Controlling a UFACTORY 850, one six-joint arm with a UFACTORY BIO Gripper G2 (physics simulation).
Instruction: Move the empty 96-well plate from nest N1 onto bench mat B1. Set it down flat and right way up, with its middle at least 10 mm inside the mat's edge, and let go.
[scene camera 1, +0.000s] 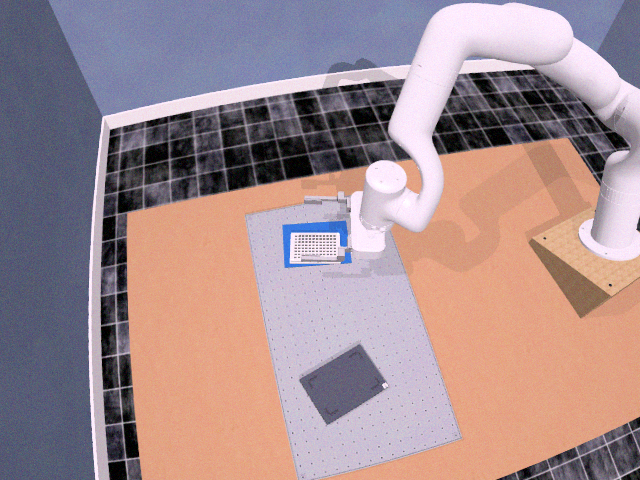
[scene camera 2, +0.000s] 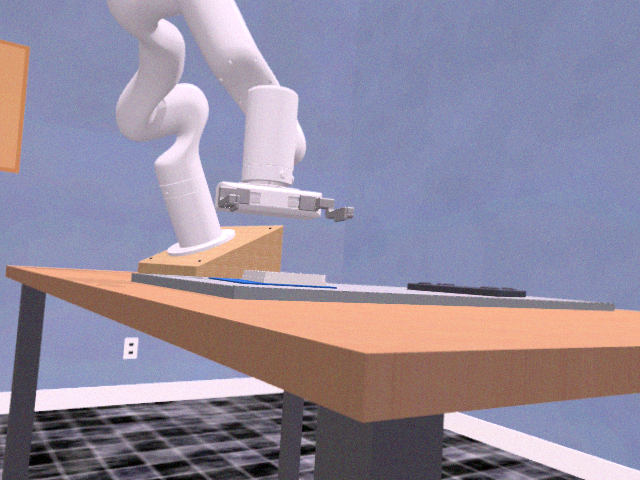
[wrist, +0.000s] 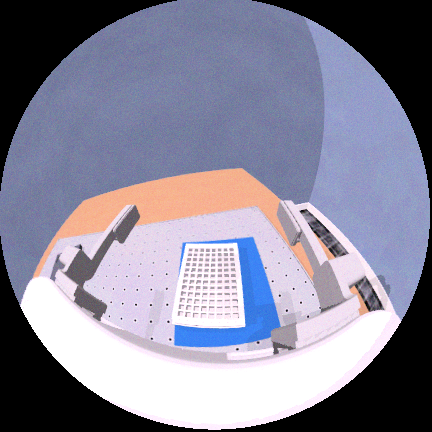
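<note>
The white 96-well plate (scene camera 1: 315, 244) (scene camera 2: 289, 277) (wrist: 210, 285) lies flat on the blue bench mat B1 (scene camera 1: 315, 226) (scene camera 2: 227, 280) (wrist: 257, 280), wells facing up. One long side lies close along the mat's edge; the plate's middle is well inside the mat. My gripper (scene camera 1: 302, 228) (scene camera 2: 287, 207) (wrist: 210, 223) is open wide and empty. It hangs clearly above the plate, its fingers apart from it. The dark nest N1 (scene camera 1: 343, 384) (scene camera 2: 465, 290) holds no plate and does not show in the wrist view.
The mat and nest are on a grey perforated board (scene camera 1: 361, 310) (scene camera 2: 361, 295) (wrist: 135, 260) on the orange table (scene camera 1: 196, 310) (scene camera 2: 439, 330) (wrist: 165, 195). The arm's wooden base block (scene camera 1: 578, 253) (scene camera 2: 248, 253) stands on the table, at the right in scene camera 1.
</note>
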